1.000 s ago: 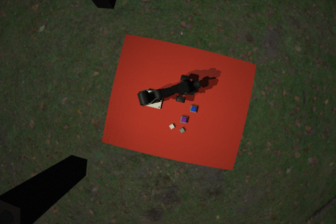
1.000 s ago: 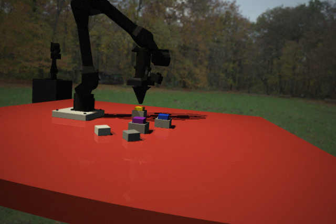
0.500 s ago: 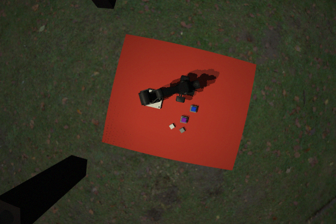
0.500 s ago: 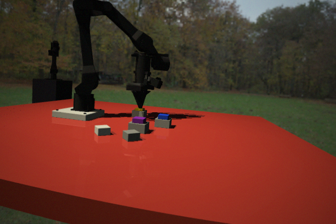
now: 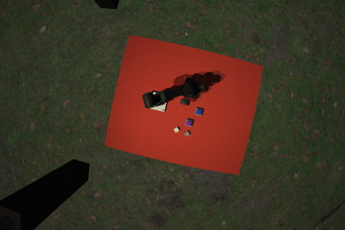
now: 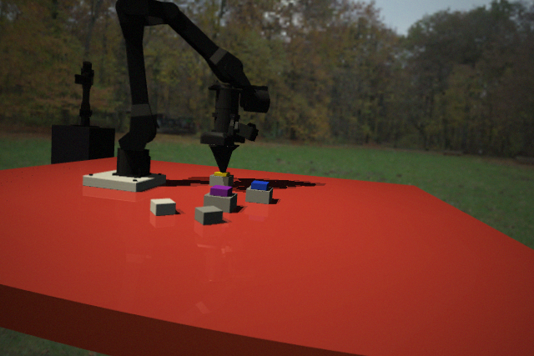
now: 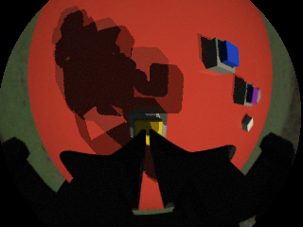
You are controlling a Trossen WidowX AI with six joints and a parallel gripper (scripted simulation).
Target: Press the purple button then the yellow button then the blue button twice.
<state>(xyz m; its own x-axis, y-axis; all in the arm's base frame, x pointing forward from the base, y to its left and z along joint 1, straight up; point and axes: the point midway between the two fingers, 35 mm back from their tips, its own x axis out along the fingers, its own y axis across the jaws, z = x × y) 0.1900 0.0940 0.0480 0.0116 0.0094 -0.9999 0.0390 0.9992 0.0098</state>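
The yellow button lies 1 cm below my gripper tip. Also, from my gripper tip: purple button: 6 cm ahead, 22 cm to the right; blue button: 11 cm ahead, 13 cm to the right; white block: 2 cm behind, 29 cm to the right, 2 cm below.
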